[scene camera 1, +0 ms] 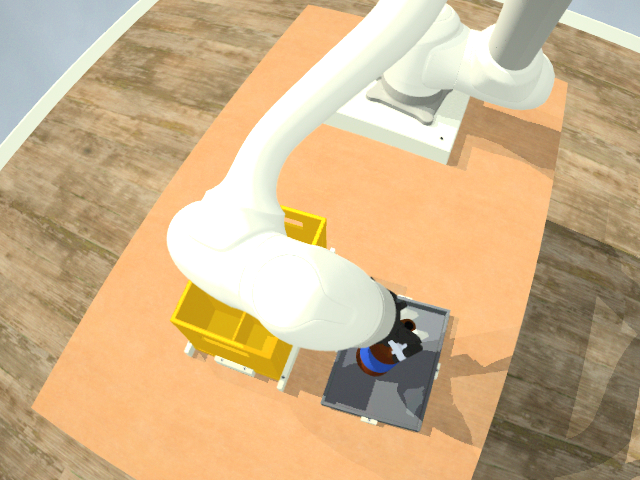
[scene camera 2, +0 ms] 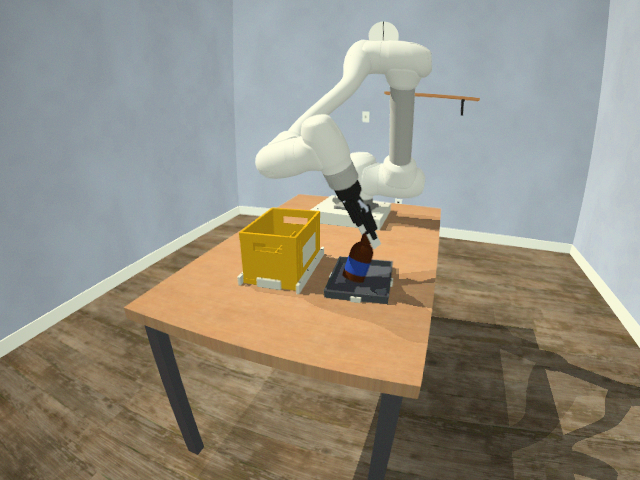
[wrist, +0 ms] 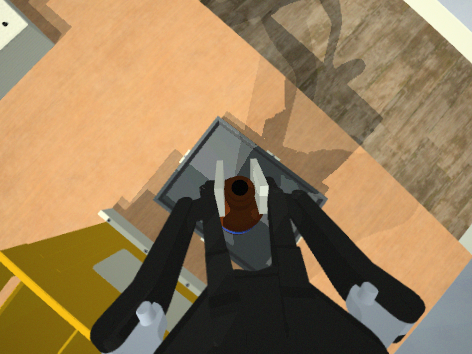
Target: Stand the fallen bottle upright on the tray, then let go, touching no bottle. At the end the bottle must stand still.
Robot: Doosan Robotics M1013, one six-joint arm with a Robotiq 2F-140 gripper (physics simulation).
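A brown bottle with a blue label is over the dark grey tray. It leans somewhat in scene camera 2, its neck up and to the right, its base low inside the tray's rim. Whether the base touches the tray floor I cannot tell. My gripper is shut on the bottle's neck, with a pale pad on each side of the mouth in the wrist view. The gripper comes down at a slant from the upper left in scene camera 2.
A yellow crate with dividers stands left of the tray in the scene views, held by white brackets. The arm reaches over the crate. The arm's white base plate is farther back on the wooden table.
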